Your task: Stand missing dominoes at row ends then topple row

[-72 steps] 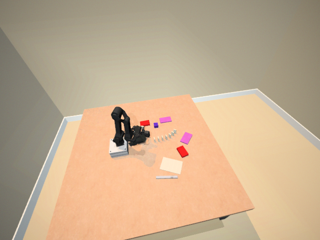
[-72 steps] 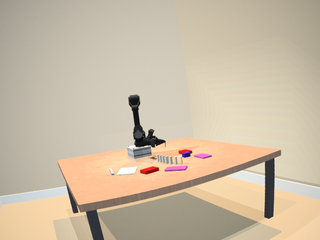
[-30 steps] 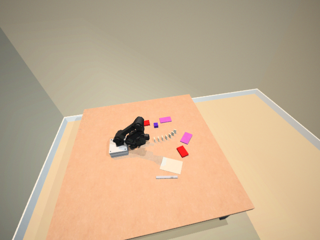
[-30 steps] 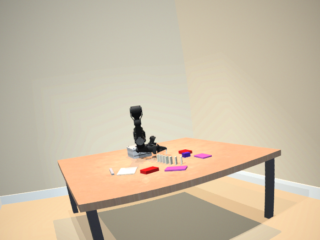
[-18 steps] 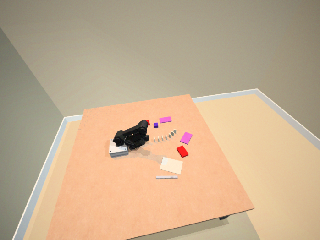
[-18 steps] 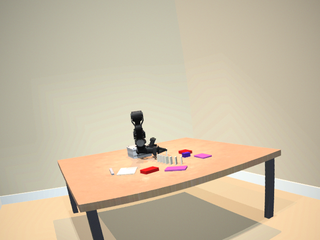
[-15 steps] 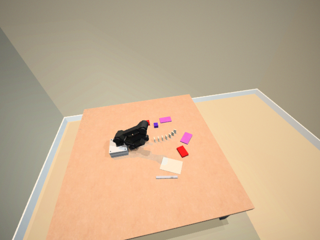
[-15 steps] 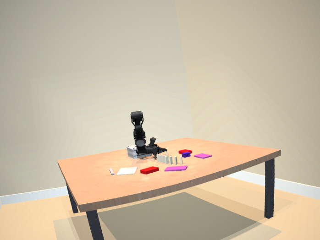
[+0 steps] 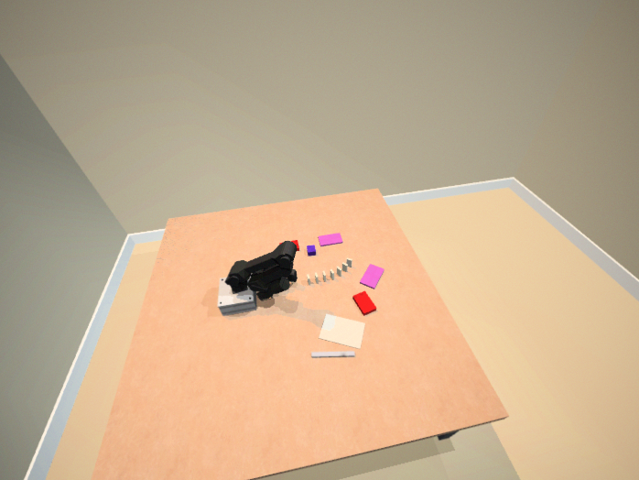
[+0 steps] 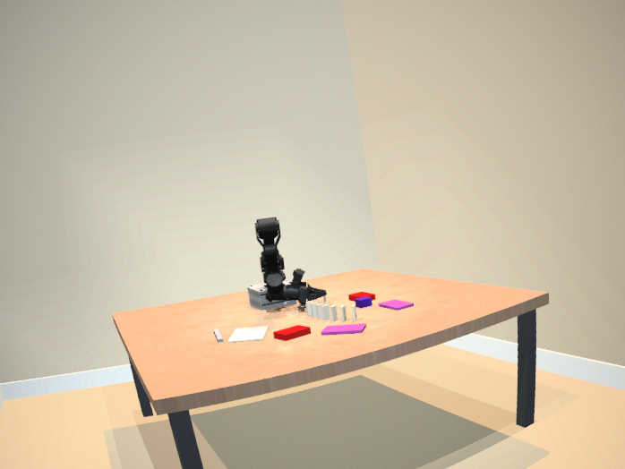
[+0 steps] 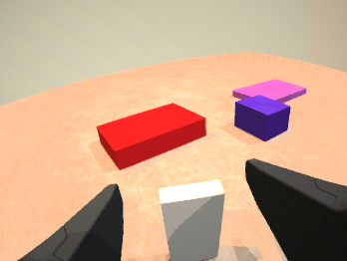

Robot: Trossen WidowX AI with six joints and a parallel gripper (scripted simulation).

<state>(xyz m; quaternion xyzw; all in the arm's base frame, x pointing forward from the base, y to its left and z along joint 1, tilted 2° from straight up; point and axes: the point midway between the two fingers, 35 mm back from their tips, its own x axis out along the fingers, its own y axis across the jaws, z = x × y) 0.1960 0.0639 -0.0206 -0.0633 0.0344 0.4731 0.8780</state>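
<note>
The purple block lies 16 cm ahead of my gripper tip, 5 cm to the left of it and 3 cm below it. The rest, counted from my gripper tip: grey bar 48 cm to the right, 7 cm ahead, 4 cm below; then cream sheet 40 cm to the right, 14 cm ahead, 5 cm below.
</note>
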